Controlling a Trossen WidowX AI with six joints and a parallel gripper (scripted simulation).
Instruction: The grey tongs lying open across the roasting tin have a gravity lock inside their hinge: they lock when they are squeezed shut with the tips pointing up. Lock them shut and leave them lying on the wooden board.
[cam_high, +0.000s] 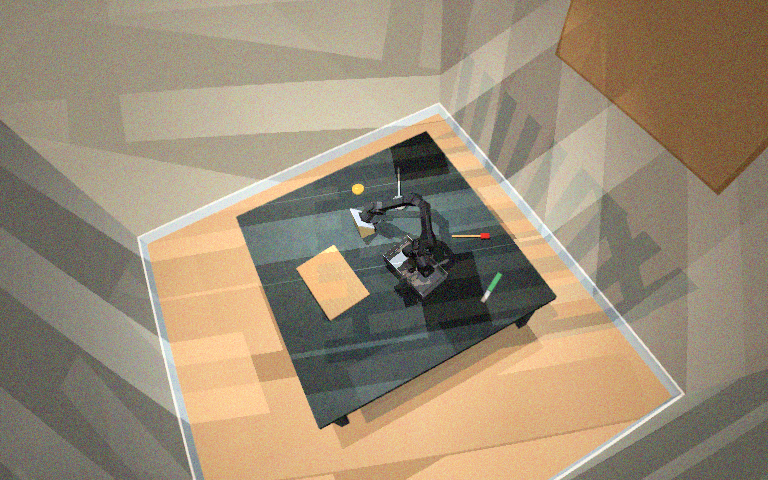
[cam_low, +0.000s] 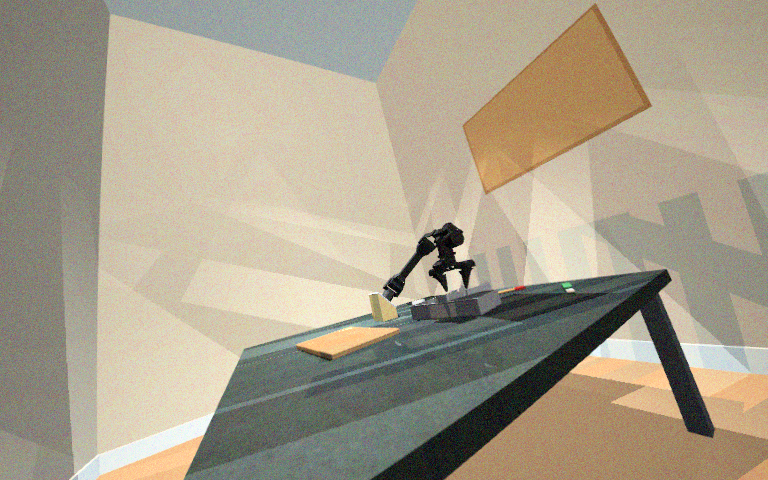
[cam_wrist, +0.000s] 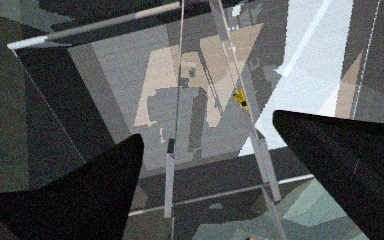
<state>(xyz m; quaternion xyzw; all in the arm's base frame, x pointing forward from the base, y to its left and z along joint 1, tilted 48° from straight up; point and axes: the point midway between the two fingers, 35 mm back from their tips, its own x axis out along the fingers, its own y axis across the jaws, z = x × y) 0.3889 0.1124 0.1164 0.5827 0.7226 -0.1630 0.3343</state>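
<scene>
My gripper tip is now 60 mm above the roasting tin and 40 mm past it. Also, from my gripper tip: wooden board 430 mm to the right, 130 mm behind, 70 mm below.
</scene>
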